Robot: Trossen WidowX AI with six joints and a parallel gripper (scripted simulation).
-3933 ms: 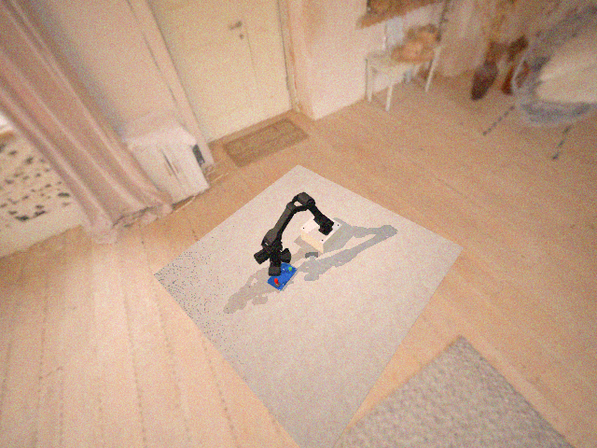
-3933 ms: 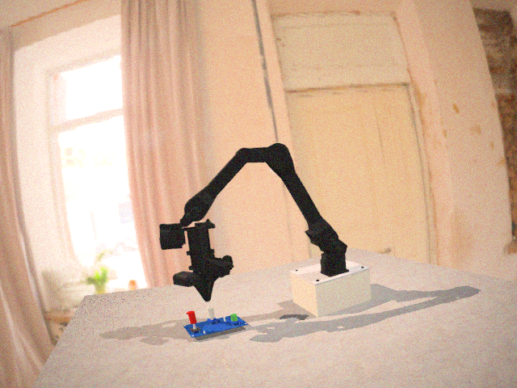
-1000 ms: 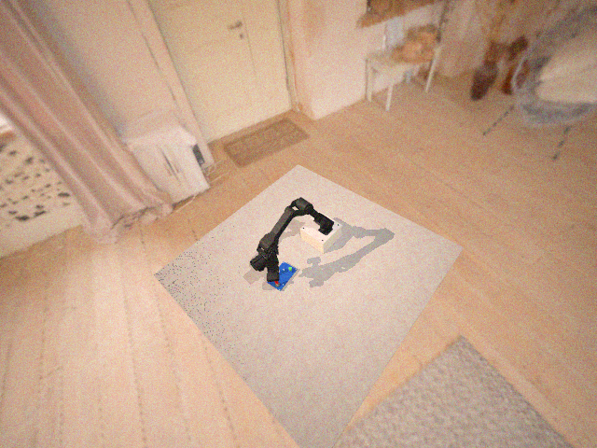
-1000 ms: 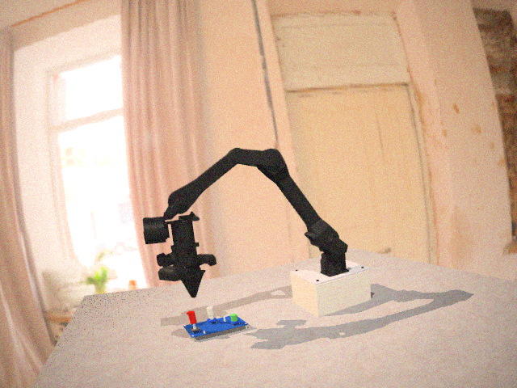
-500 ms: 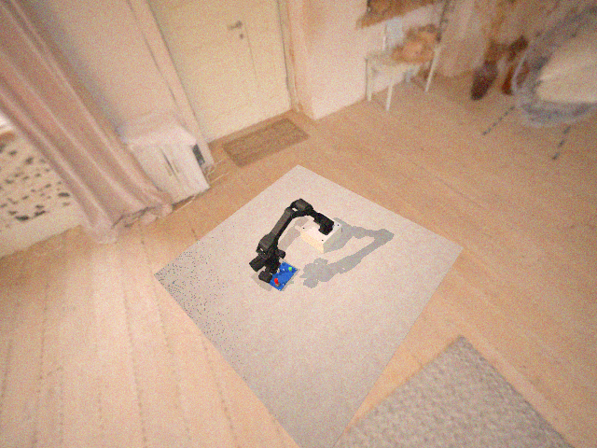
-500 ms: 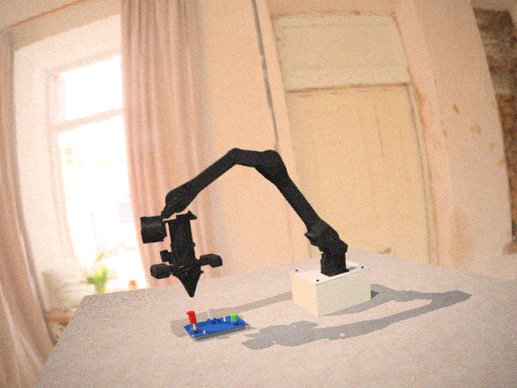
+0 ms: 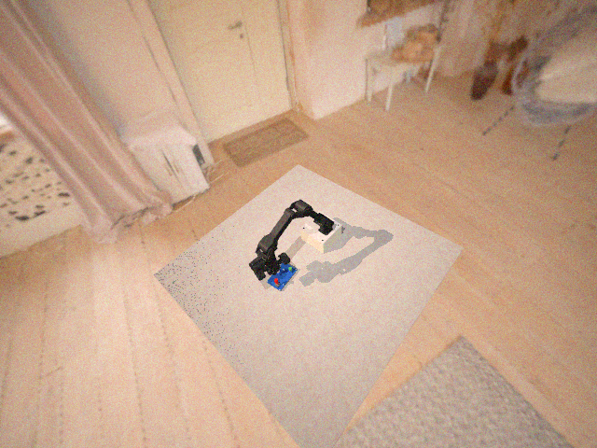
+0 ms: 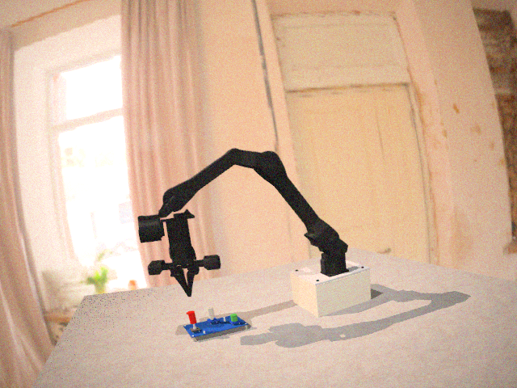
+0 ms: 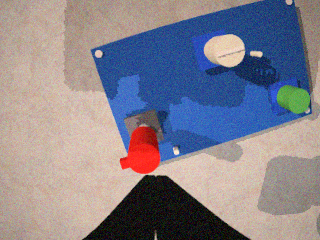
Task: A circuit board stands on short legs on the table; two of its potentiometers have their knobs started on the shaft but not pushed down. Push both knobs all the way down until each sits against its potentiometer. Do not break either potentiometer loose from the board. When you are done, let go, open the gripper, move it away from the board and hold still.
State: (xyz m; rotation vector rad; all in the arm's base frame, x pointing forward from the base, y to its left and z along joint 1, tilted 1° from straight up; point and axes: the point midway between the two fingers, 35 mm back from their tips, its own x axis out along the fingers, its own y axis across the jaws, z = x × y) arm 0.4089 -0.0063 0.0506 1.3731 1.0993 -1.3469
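My gripper tip is 6 cm above the red knob, 1 cm to the right of it and 1 cm short of it. From my gripper tip the other things lie so: white knob: 7 cm below, 5 cm behind, 4 cm to the right.
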